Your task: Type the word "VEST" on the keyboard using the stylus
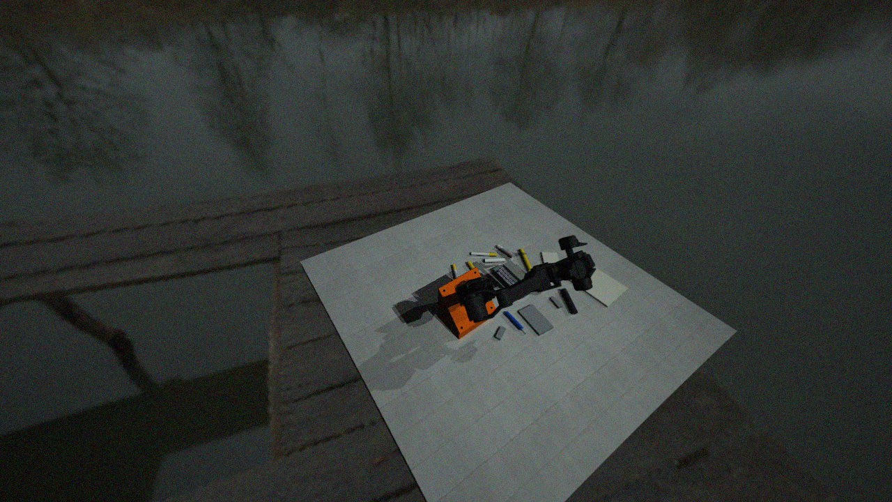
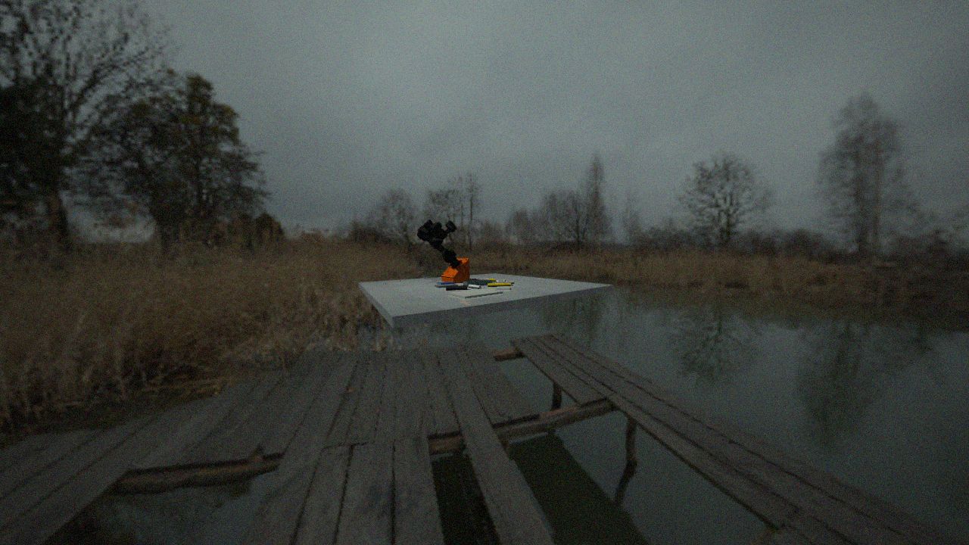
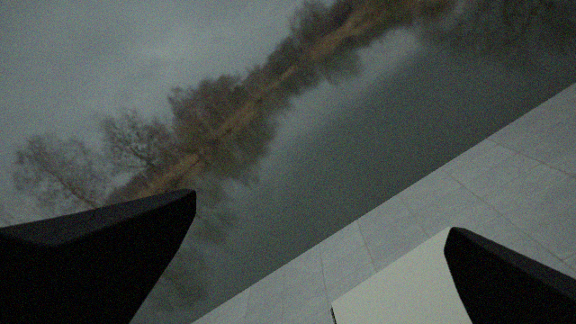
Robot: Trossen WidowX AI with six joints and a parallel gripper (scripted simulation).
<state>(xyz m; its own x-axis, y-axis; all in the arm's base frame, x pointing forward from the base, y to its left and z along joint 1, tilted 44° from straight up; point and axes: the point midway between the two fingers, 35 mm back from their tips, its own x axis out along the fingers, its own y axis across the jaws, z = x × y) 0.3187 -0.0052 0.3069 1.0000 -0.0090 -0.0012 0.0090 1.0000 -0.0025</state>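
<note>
Now: the blue stylus 22 cm behind my gripper tip, 4 cm to the left of it and 30 cm below it. Round my gripper tip: grey plate (14 cm behind, 4 cm to the left, 31 cm below); then black bar (4 cm ahead, 3 cm to the left, 30 cm below); then white pad (23 cm ahead, 5 cm to the left, 31 cm below).
</note>
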